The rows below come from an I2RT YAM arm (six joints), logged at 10 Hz.
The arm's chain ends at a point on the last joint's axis. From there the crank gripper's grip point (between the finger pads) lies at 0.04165 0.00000 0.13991 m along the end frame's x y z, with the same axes.
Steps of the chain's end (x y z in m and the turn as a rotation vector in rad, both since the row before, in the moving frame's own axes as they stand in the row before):
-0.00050, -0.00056, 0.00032, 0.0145, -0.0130, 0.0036
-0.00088, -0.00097, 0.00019, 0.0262, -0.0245, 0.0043
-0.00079, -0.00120, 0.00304, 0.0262, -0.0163, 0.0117
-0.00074, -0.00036, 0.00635, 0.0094, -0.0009, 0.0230
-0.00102, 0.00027, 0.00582, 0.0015, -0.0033, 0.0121
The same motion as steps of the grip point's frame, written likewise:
-0.00232, -0.00245, 0.00084, 0.0145, -0.0130, 0.0036
-0.00431, -0.00448, 0.00112, 0.0262, -0.0245, 0.0043
-0.00306, -0.00440, 0.00366, 0.0262, -0.0163, 0.0117
-0.00086, -0.00072, 0.00639, 0.0094, -0.0009, 0.0230
-0.00148, 0.00056, 0.00596, 0.0015, -0.0033, 0.0121

